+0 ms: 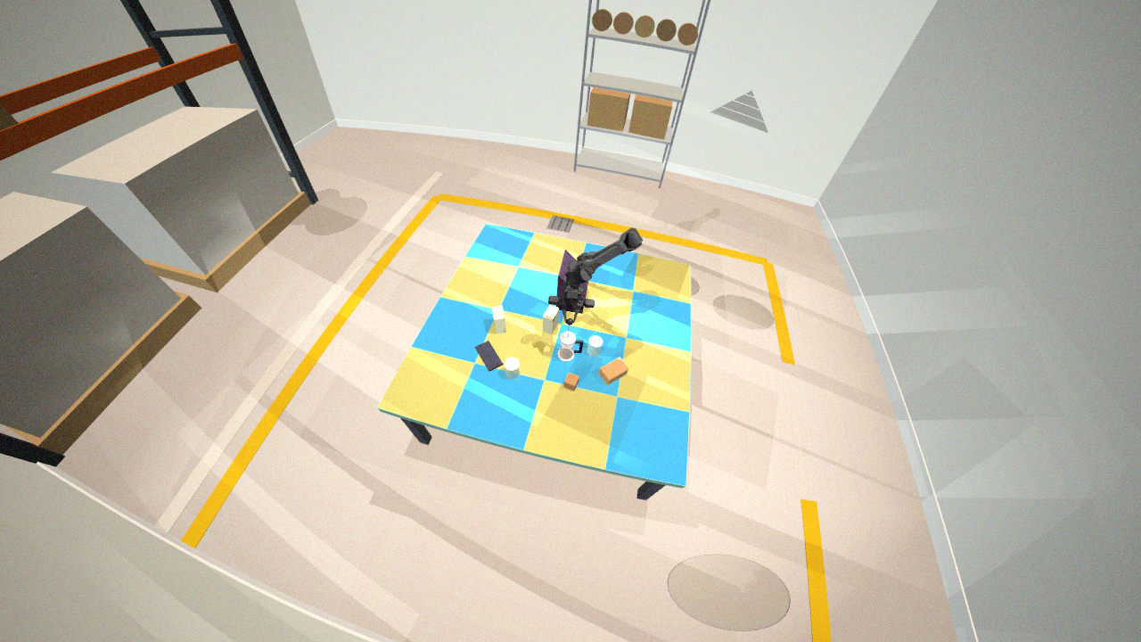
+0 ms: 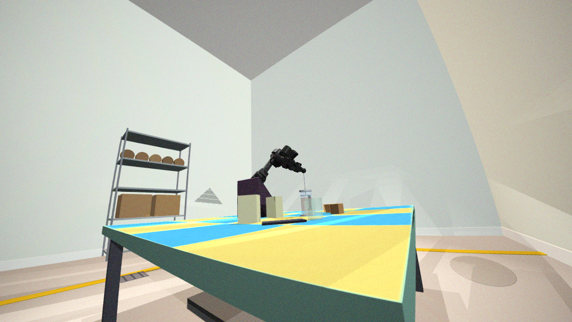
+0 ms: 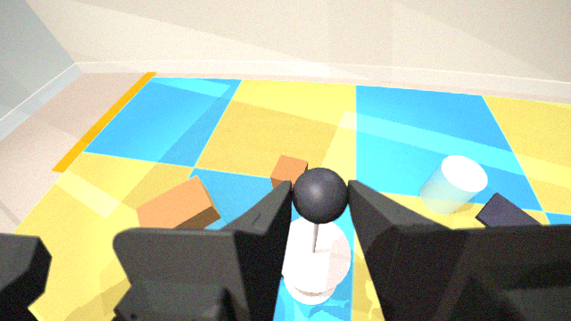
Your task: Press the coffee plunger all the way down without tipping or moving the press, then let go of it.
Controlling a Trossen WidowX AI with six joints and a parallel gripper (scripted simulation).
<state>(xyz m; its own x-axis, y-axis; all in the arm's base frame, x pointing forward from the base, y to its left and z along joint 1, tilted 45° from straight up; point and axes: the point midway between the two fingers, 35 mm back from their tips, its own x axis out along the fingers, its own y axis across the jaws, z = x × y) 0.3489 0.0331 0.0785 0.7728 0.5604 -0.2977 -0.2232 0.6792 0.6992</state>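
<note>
My gripper tip is 1 cm past the coffee press, 1 cm to the right of it and 12 cm above it. The rest, counted from my gripper tip: dark flat slab: 12 cm ahead, 33 cm to the right, 24 cm below.
</note>
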